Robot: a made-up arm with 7 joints.
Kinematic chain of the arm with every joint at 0, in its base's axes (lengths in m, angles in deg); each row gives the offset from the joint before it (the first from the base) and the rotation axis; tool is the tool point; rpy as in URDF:
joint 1: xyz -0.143 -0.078 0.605 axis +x
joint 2: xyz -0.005 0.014 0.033 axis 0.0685 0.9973 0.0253
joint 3: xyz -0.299 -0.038 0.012 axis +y
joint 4: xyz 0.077 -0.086 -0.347 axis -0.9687 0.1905 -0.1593
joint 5: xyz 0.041 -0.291 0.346 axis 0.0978 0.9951 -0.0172
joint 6: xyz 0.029 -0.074 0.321 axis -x
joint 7: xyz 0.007 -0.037 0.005 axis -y
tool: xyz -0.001 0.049 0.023 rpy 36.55 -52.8 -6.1
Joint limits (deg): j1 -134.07..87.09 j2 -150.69..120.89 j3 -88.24..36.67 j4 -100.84..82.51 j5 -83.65..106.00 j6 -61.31..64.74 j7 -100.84..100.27
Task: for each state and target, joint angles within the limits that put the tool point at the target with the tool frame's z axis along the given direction. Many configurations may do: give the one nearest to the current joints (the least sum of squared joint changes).
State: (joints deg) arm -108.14 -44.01 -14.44 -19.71 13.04 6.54 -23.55
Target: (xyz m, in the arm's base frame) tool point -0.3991 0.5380 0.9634 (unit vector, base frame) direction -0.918 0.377 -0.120
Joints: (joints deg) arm -134.07 -24.49 -33.18 -26.40 15.48 51.08 -30.25
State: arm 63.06 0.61 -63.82 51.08 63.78 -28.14 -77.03
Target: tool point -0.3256 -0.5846 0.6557 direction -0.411 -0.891 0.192
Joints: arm 70.46 -15.52 -42.03 49.55 69.28 -5.42 -29.01
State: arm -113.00 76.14 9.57 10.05 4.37 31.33 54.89
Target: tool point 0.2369 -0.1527 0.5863 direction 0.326 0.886 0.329
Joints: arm -114.32 110.00 -1.55 44.43 7.62 2.94 75.14
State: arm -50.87 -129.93 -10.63 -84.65 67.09 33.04 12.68
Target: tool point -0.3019 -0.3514 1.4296 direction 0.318 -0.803 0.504
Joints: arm -44.91 -149.90 -24.36 -81.10 25.31 64.74 5.33
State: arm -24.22 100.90 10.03 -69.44 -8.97 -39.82 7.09
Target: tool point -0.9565 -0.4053 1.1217 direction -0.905 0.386 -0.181
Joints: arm -47.05 95.57 -16.43 -100.84 -54.07 -26.32 -11.81
